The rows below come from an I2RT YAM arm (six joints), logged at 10 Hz.
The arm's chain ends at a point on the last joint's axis. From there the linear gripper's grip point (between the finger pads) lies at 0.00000 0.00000 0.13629 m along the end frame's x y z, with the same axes.
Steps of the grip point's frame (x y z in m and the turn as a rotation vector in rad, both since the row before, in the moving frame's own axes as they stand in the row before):
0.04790, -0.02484, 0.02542, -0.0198, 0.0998, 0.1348
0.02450, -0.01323, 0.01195, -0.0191, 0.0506, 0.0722
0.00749, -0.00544, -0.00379, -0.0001, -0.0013, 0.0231
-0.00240, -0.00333, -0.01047, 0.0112, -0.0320, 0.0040
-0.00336, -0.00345, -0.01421, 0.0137, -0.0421, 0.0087
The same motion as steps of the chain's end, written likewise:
0.03454, -0.02844, 0.02612, -0.0198, 0.0998, 0.1348
0.01771, -0.01608, 0.01215, -0.0191, 0.0506, 0.0722
0.00767, -0.00545, -0.00379, -0.0001, -0.0013, 0.0231
0.00196, -0.00180, -0.01039, 0.0112, -0.0320, 0.0040
0.00237, -0.00156, -0.01408, 0.0137, -0.0421, 0.0087

